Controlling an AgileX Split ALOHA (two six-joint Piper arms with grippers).
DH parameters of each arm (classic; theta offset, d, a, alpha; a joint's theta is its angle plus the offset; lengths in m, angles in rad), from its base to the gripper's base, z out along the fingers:
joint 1: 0 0.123 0 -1.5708
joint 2: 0.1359 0 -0.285 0
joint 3: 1.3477 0 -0.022 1.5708
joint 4: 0 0.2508 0 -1.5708
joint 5: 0 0 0.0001 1.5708
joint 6: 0 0.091 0 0
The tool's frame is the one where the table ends.
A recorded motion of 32 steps. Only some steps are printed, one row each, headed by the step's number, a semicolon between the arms.
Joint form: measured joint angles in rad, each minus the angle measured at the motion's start. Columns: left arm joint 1, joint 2, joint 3, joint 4, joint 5, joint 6; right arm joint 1, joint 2, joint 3, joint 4, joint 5, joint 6.
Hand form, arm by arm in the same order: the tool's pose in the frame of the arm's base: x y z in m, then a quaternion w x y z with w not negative. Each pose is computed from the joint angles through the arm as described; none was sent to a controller.
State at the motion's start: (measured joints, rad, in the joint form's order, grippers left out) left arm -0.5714 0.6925 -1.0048 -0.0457 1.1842 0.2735; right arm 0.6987 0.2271 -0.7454 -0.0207 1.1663 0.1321
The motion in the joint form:
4: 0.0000 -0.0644 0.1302 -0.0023 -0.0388 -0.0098; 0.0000 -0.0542 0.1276 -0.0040 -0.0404 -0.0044
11: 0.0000 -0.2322 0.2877 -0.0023 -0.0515 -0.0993; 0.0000 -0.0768 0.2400 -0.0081 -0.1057 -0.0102
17: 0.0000 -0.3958 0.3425 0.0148 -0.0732 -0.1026; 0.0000 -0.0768 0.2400 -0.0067 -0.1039 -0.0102
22: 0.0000 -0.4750 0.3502 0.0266 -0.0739 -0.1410; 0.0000 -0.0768 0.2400 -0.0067 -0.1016 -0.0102
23: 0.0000 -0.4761 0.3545 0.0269 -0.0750 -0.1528; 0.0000 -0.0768 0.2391 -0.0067 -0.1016 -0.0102
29: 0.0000 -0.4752 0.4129 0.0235 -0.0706 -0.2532; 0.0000 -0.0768 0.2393 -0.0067 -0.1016 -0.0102
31: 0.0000 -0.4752 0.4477 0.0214 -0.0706 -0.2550; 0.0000 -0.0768 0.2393 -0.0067 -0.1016 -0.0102
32: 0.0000 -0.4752 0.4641 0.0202 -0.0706 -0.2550; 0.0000 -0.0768 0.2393 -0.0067 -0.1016 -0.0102
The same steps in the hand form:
4: 0.0706 -0.0501 0.3571 0.36234 0.37555 0.84923 -0.08045; 0.0080 0.0041 0.3048 0.43473 -0.24816 0.84738 0.17713
11: 0.0457 -0.0341 0.3238 0.36883 0.33558 0.86117 -0.09868; 0.0152 0.0098 0.2779 0.42609 -0.25321 0.85179 0.16965
17: 0.0231 -0.0178 0.3163 0.42870 0.32549 0.83649 -0.10278; 0.0151 0.0098 0.2778 0.42509 -0.25330 0.85220 0.16997
22: 0.0113 -0.0091 0.3158 0.45930 0.30405 0.82704 -0.11223; 0.0150 0.0097 0.2776 0.42415 -0.25343 0.85271 0.16956
23: 0.0115 -0.0092 0.3147 0.45776 0.29931 0.82930 -0.11458; 0.0149 0.0097 0.2778 0.42452 -0.25337 0.85252 0.16972
29: 0.0155 -0.0121 0.2978 0.42372 0.26132 0.85728 -0.13134; 0.0149 0.0097 0.2778 0.42443 -0.25338 0.85256 0.16969
31: 0.0175 -0.0136 0.2877 0.40824 0.26255 0.86481 -0.12846; 0.0149 0.0097 0.2778 0.42443 -0.25338 0.85256 0.16969
32: 0.0183 -0.0143 0.2830 0.40093 0.26345 0.86817 -0.12700; 0.0149 0.0097 0.2778 0.42443 -0.25338 0.85256 0.16969

